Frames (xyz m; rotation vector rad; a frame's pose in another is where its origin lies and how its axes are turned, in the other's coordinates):
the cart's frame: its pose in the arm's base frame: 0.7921 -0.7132 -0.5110 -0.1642 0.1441 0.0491
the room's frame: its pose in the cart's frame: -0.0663 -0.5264 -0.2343 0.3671 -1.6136 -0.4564
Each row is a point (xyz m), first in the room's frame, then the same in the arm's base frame.
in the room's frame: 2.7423 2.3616 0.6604
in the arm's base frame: 0.3428 0.0114 2.7797
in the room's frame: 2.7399 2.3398 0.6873
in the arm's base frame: 0.3148 -0.0076 2.7719
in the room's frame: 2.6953 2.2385 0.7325
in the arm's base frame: 0.2621 -0.0860 2.6986
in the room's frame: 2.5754 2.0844 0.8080
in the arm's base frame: 0.1723 -0.1871 2.5388
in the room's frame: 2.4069 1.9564 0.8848
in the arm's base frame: 0.0797 -0.2469 2.3426
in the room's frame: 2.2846 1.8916 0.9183
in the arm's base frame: 0.0360 -0.2646 2.2082
